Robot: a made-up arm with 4 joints.
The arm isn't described. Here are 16 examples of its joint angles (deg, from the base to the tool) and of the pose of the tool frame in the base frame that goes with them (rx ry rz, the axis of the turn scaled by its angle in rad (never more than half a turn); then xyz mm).
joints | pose
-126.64 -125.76 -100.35 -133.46 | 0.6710 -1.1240 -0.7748 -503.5 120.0 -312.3
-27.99 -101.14 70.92 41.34 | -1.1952 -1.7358 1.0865 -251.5 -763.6 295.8
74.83 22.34 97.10 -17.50 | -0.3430 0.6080 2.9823 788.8 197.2 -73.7
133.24 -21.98 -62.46 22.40 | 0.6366 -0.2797 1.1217 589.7 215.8 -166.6
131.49 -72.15 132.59 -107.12 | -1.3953 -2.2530 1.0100 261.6 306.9 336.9
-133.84 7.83 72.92 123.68 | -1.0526 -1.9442 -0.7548 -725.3 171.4 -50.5
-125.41 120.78 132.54 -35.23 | 1.4508 -0.8500 0.5343 -364.6 308.9 -270.6
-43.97 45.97 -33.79 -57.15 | 0.7609 1.6972 -1.2174 -582.8 -475.2 352.2
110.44 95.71 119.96 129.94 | 1.3646 1.3535 0.4764 341.2 159.0 -195.8
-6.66 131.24 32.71 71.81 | 0.6433 0.9739 -0.2220 -141.6 -868.7 40.2
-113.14 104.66 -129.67 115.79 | -1.2178 1.6633 -0.4384 -373.2 43.2 340.5
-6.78 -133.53 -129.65 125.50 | -0.1151 0.8693 2.3225 293.0 -407.0 -140.2
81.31 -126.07 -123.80 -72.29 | 2.2029 1.1180 1.0483 278.0 104.2 -200.4
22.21 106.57 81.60 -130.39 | 0.6362 -1.5314 -1.3626 364.8 -549.6 -272.9
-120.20 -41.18 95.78 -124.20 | 0.0482 2.2455 -1.0144 -620.8 80.5 336.7
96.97 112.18 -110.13 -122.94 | -0.8193 0.9807 -1.8401 359.9 382.0 294.6
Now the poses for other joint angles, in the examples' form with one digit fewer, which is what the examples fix.
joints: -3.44 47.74 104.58 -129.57
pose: -1.538 1.930 1.838 357 -538 -97
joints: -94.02 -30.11 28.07 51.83
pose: -0.977 -1.051 -0.840 -916 -107 -26
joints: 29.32 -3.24 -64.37 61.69
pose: -0.292 -1.081 -0.575 77 -676 -79
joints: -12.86 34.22 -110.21 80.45
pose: -1.741 -0.357 -1.221 -310 -341 142
